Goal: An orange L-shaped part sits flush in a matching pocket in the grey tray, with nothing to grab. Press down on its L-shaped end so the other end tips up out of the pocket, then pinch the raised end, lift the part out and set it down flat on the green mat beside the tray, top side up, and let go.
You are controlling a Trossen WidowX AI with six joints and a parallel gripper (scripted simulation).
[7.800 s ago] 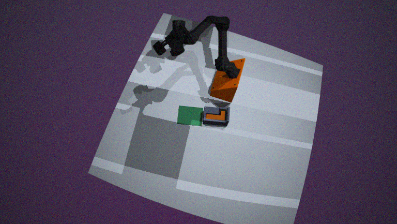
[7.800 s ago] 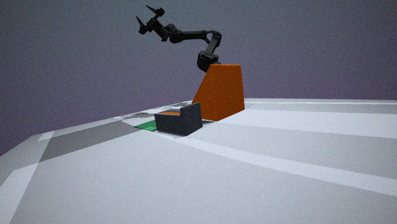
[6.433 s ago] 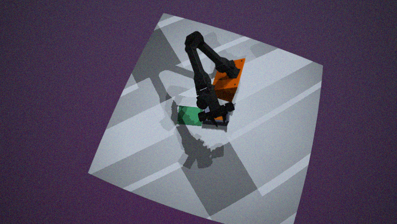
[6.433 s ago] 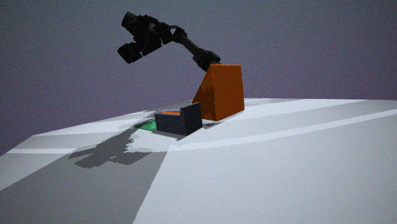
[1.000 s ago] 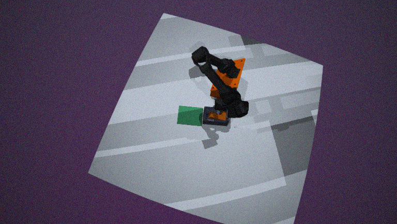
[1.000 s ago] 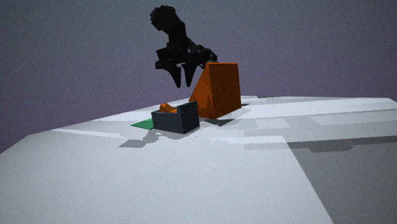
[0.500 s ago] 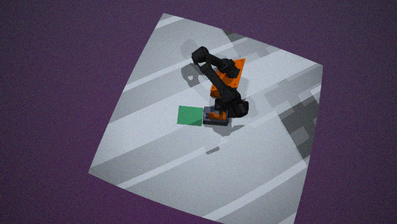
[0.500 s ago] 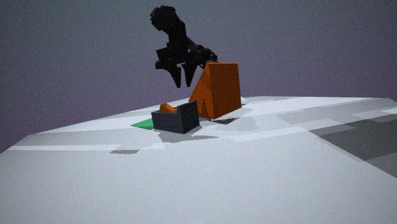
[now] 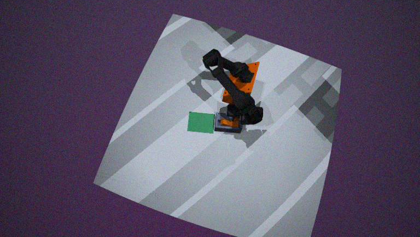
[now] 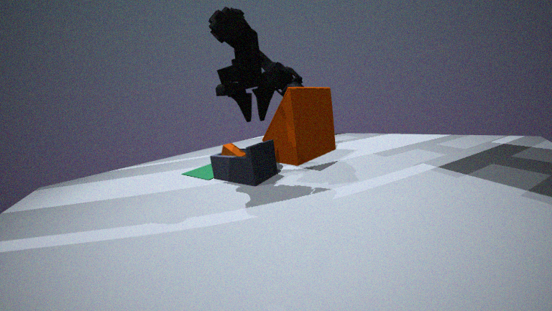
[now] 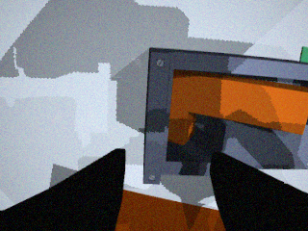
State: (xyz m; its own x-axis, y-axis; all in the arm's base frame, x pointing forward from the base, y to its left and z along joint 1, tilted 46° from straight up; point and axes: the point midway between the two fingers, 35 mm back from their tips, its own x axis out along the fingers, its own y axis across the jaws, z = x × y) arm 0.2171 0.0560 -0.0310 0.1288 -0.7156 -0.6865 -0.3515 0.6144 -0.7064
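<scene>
My gripper tip is 10 mm short of the orange L-shaped part, 40 mm to the left of it and 100 mm above it. The rest, counted from my gripper tip: green mat: 70 mm ahead, 210 mm to the right, 160 mm below.
</scene>
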